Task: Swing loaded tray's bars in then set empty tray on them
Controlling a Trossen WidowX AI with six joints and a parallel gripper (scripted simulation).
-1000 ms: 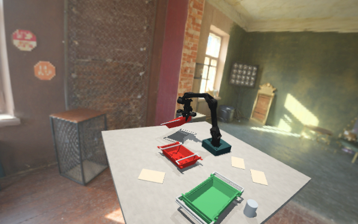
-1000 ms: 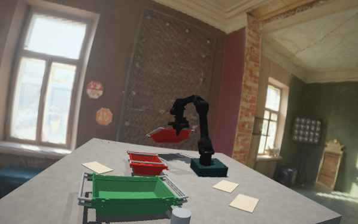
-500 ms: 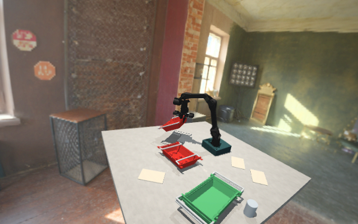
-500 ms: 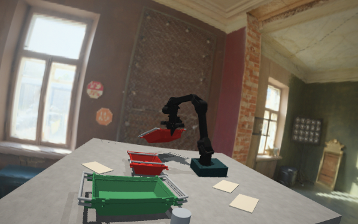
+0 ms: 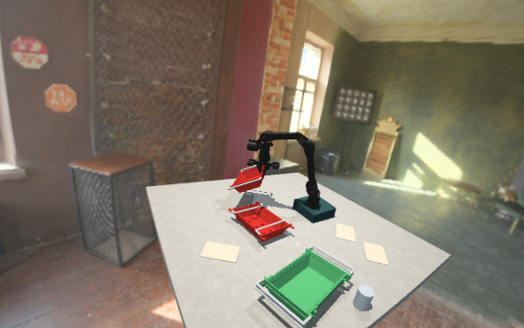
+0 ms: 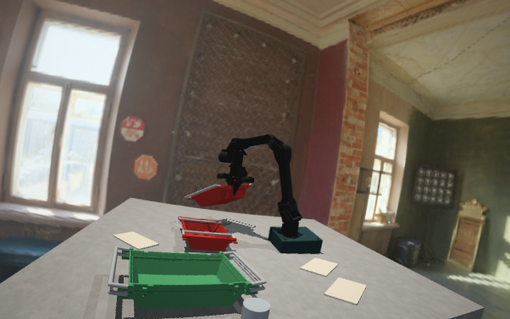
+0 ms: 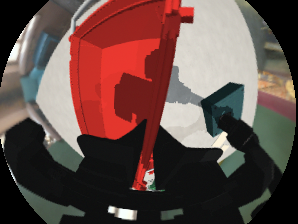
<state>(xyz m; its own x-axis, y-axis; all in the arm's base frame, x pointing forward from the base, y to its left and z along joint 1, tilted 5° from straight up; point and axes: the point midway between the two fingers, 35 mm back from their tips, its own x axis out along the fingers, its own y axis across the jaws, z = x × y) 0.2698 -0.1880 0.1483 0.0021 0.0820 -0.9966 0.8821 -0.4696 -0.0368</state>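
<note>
Now: gripper tip 7 cm short of the red tray and 4 cm to the left of it.
</note>
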